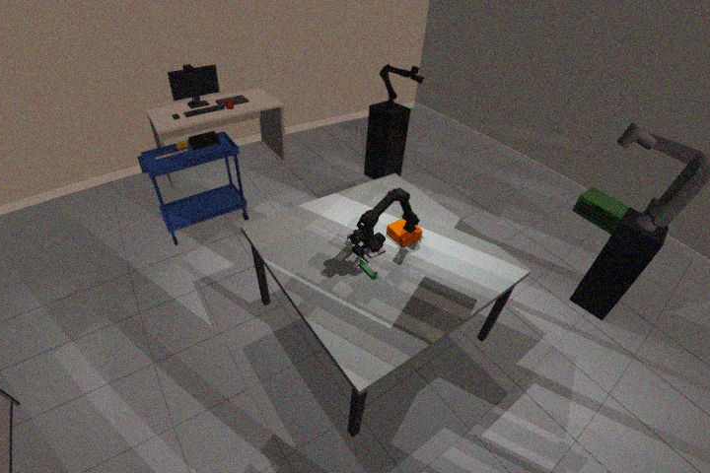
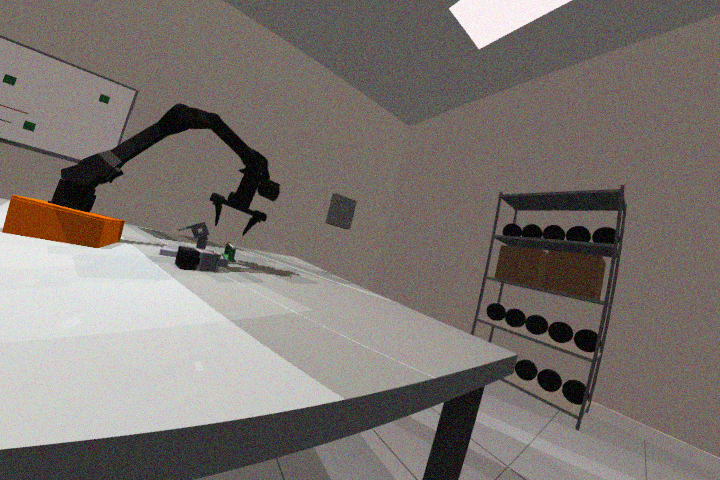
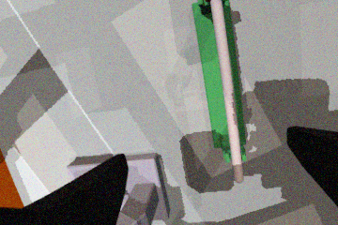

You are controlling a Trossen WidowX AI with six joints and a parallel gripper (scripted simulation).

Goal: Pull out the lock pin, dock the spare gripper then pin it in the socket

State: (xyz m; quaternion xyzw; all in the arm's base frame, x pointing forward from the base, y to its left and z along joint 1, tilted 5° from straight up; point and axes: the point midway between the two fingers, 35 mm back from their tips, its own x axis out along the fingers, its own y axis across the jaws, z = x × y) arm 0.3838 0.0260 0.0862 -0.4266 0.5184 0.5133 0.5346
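Right now my gripper tip is 9 cm past the spare gripper, 22 cm to the left of it and 7 cm above it. Round my gripper tip: grey mount (11 cm behind, 7 cm to the right, 5 cm below); green bracket (2 cm ahead, 2 cm to the left, 7 cm below).
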